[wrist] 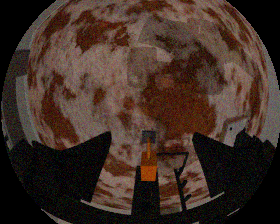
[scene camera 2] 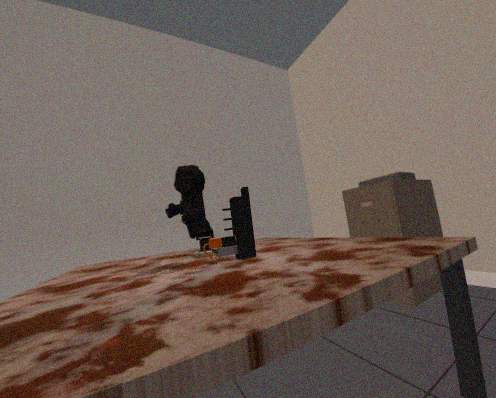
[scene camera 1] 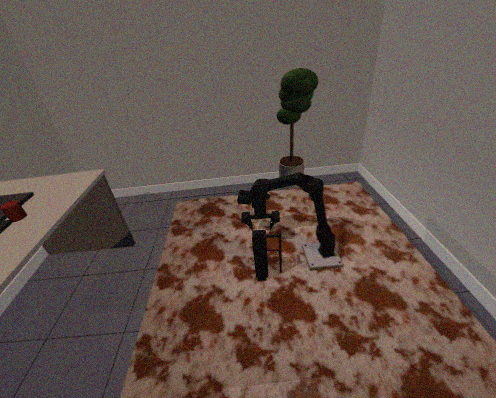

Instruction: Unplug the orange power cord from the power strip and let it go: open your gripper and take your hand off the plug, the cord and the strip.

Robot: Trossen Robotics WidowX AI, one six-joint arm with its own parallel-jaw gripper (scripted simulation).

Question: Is my gripper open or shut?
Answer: Open.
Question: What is my gripper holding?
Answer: Nothing.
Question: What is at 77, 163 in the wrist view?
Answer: My gripper.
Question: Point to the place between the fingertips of my gripper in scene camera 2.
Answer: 192, 238
